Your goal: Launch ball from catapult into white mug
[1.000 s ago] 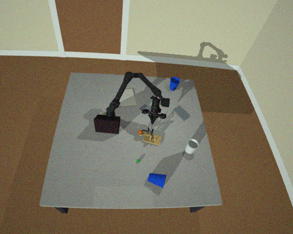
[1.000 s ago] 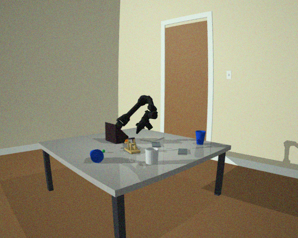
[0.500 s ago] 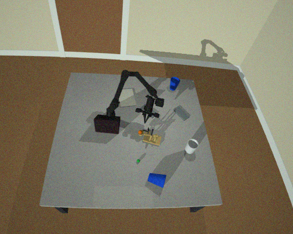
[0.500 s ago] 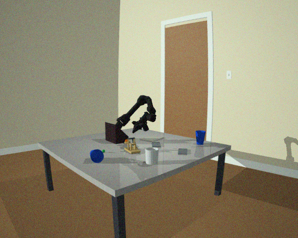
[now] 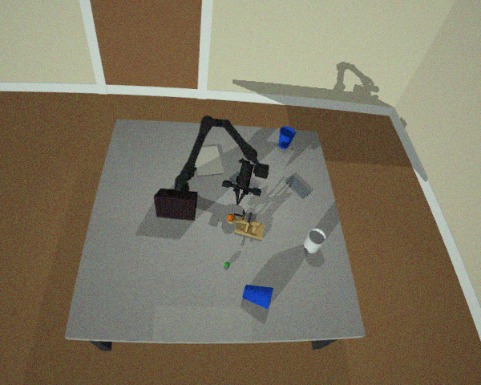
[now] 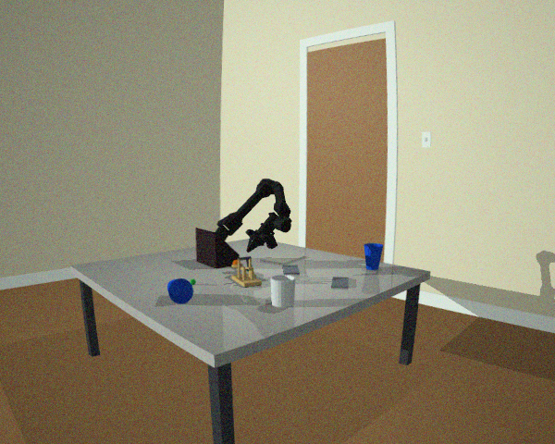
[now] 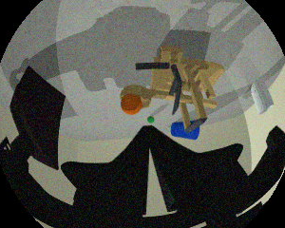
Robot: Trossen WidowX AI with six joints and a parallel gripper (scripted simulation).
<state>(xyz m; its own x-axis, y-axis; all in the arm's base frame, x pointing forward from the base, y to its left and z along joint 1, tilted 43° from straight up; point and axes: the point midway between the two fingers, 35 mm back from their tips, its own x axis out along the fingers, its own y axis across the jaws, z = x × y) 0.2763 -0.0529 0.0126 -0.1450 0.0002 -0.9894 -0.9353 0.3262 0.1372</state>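
Now: gripper tip 3 cm past the orange ball, 4 cm to the left of it and 5 cm above it. From my gripper tip the other things lie so: green ball 6 cm behind, 26 cm to the right, 10 cm below; pale sheet 12 cm behind, 38 cm to the left, 11 cm below; wooden catapult 4 cm ahead, 4 cm to the right, 6 cm below.
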